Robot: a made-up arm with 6 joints. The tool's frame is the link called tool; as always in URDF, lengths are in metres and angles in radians. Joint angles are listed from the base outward.
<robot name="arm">
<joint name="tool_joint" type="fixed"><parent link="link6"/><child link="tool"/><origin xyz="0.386 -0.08 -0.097"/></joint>
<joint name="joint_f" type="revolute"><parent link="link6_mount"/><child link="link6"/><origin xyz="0.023 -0.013 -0.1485"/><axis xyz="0 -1 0"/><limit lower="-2.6" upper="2.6"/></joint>
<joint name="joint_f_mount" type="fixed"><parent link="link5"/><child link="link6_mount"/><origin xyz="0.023 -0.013 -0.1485"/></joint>
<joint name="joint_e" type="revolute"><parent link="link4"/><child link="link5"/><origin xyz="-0.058 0.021 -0.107"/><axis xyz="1 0 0"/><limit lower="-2.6" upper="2.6"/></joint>
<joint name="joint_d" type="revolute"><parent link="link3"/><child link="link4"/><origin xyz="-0.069 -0.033 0.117"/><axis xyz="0 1 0"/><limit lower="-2.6" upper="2.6"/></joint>
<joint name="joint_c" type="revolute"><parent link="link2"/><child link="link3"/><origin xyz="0.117 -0.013 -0.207"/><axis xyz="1 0 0"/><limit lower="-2.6" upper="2.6"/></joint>
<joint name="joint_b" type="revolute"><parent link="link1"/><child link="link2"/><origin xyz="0.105 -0.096 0.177"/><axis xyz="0 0 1"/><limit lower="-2.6" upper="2.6"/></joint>
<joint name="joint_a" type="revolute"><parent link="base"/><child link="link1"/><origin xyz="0 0 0.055"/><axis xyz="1 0 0"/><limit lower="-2.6" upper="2.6"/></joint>
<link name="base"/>
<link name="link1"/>
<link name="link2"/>
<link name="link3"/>
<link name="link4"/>
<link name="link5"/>
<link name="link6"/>
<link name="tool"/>
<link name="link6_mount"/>
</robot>
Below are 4 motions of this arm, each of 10 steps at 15 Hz.
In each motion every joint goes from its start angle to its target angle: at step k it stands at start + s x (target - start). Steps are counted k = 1, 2, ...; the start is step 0. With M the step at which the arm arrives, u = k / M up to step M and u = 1 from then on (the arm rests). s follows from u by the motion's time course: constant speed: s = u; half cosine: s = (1 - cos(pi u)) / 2; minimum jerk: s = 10 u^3 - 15 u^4 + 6 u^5.
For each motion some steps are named. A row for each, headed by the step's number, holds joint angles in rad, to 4 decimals.
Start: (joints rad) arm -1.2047 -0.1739 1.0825 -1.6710 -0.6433 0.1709
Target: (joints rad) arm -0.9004 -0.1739 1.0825 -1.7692 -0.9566 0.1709
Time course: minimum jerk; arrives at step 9
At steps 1, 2, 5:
1: -1.2012 -0.1739 1.0825 -1.6721 -0.6469 0.1709
2: -1.1814 -0.1739 1.0825 -1.6785 -0.6672 0.1709
5: -1.0211 -0.1739 1.0825 -1.7302 -0.8323 0.1709

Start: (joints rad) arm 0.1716 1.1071 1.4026 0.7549 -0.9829 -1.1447
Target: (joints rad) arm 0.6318 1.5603 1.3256 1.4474 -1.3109 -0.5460
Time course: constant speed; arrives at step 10
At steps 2, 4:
2: 0.2636 1.1977 1.3872 0.8934 -1.0485 -1.0250
4: 0.3557 1.2884 1.3718 1.0319 -1.1141 -0.9052

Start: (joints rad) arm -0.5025 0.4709 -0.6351 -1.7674 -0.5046 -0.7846
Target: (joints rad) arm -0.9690 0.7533 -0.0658 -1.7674 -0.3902 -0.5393
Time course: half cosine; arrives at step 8
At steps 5, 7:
5: -0.8250 0.6661 -0.2415 -1.7674 -0.4255 -0.6150
7: -0.9512 0.7426 -0.0875 -1.7674 -0.3946 -0.5486

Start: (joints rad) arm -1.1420 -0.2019 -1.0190 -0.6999 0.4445 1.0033
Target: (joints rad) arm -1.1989 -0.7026 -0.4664 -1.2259 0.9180 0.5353
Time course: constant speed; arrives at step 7
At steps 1, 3, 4, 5, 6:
1: -1.1501 -0.2734 -0.9401 -0.7750 0.5121 0.9364
3: -1.1664 -0.4165 -0.7822 -0.9253 0.6474 0.8027
4: -1.1745 -0.4880 -0.7032 -1.0005 0.7151 0.7359
5: -1.1826 -0.5595 -0.6243 -1.0756 0.7827 0.6690
6: -1.1908 -0.6311 -0.5453 -1.1508 0.8504 0.6022

